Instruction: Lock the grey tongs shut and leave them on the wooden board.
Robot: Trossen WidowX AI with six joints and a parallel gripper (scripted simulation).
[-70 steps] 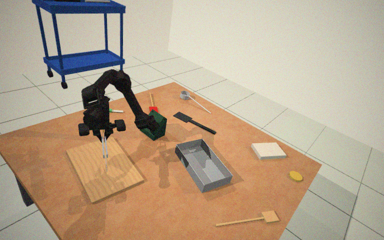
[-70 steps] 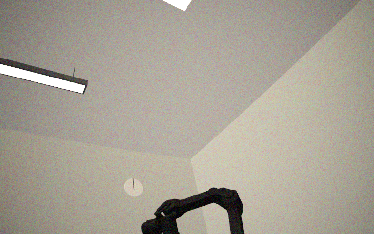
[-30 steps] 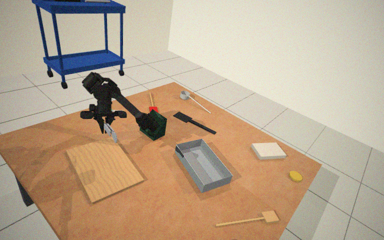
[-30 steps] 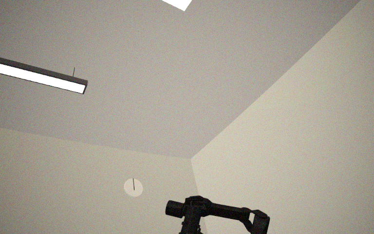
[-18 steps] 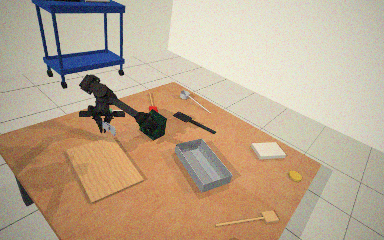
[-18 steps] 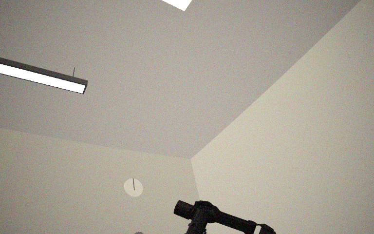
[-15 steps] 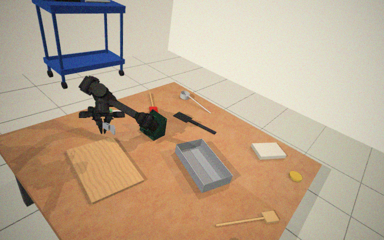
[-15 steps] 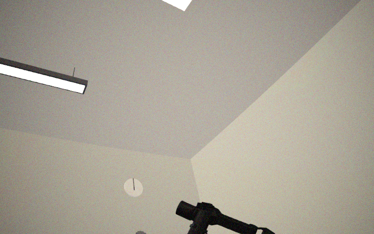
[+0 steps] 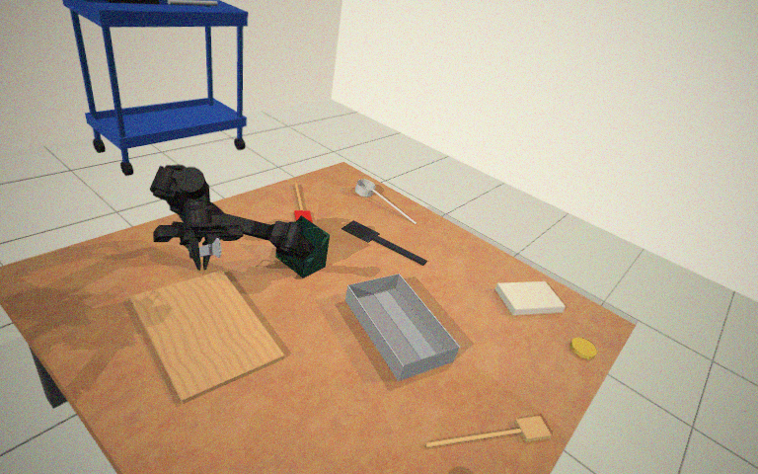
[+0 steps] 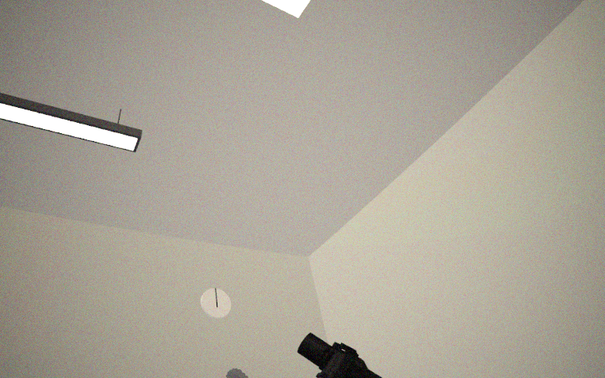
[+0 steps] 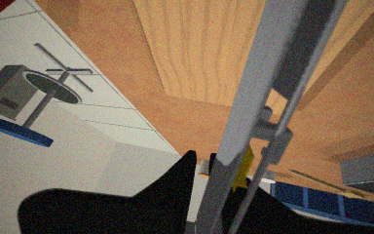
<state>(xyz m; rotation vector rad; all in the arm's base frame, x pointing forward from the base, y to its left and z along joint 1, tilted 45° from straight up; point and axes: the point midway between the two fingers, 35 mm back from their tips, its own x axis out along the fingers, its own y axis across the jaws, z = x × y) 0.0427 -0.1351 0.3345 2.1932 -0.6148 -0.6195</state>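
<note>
My gripper tip is now 5 cm past the yellow lock piece, 2 cm to the right of it and 1 cm below it. The rest, counted from my gripper tip: wooden board: 17 cm below, 1 cm ahead; then grey roasting tin: 41 cm to the left, 28 cm ahead, 15 cm below; then red-headed tool: 53 cm to the left, 36 cm behind, 17 cm below.
</note>
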